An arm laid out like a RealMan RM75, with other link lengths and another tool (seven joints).
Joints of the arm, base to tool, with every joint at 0 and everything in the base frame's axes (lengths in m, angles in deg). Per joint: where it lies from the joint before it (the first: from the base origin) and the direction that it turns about. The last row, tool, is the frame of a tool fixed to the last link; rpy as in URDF.
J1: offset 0 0 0.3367 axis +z
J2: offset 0 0 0 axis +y
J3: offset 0 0 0.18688 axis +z
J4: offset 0 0 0 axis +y
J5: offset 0 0 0.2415 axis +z
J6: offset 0 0 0 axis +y
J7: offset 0 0 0.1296 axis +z
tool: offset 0.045 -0.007 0.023 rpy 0 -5.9 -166.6
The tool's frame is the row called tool.
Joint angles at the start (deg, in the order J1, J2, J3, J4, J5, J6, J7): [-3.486 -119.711 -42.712 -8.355 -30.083 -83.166 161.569]
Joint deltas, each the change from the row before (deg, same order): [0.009 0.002 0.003 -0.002 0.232 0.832 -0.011]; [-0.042 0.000 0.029 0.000 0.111 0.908 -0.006]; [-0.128 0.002 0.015 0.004 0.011 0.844 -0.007]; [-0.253 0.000 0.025 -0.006 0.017 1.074 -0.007]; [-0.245 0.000 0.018 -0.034 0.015 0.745 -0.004]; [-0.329 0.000 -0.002 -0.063 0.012 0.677 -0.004]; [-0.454 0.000 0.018 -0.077 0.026 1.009 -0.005]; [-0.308 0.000 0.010 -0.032 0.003 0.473 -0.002]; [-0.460 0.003 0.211 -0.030 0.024 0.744 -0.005]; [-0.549 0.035 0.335 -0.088 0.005 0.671 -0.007]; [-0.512 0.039 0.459 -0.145 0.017 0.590 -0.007]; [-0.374 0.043 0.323 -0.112 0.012 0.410 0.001]
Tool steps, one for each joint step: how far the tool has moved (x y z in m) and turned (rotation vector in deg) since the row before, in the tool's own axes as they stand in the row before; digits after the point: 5 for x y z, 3 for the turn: [0.00233 -0.00043 0.00037 0.155 0.855 0.001]; [0.00242 -0.00019 0.00066 0.086 0.888 0.013]; [0.00203 0.00012 0.00109 0.032 0.754 0.032]; [0.00233 0.00006 0.00196 0.108 0.883 0.057]; [0.00136 -0.00005 0.00187 0.126 0.536 0.045]; [0.00086 -0.00008 0.00243 0.165 0.378 0.052]; [0.00139 -0.00017 0.00335 0.249 0.609 0.083]; [0.00038 -0.00007 0.00211 0.167 0.218 0.067]; [0.00080 -0.00073 0.00311 0.455 0.413 0.118]; [0.00022 -0.00103 0.00371 0.625 0.254 0.149]; [-0.00001 -0.00157 0.00363 0.751 0.176 0.127]; [-0.00011 -0.00102 0.00262 0.537 0.106 0.115]
